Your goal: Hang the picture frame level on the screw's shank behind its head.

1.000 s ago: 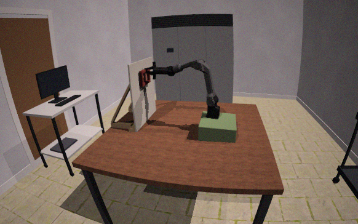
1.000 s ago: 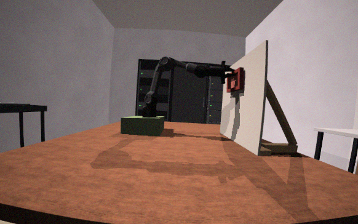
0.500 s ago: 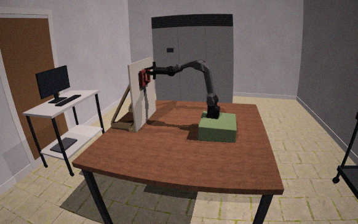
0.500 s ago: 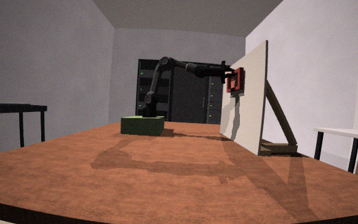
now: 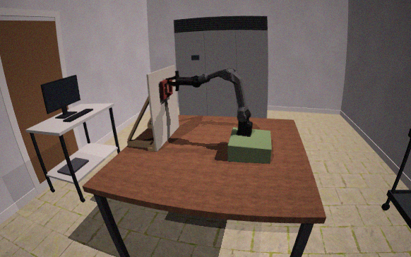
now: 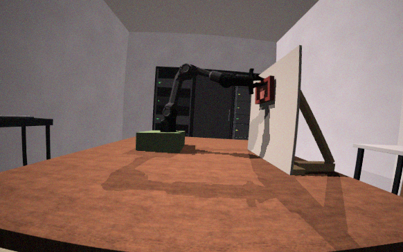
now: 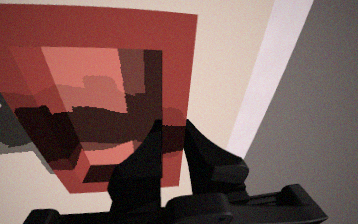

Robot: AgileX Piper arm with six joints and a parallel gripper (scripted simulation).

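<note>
The red picture frame lies 10 mm ahead of my hand, 10 mm to the left of it and 50 mm below it. The rest, counted from my hand: beige board (30 mm ahead, 180 mm below).
</note>
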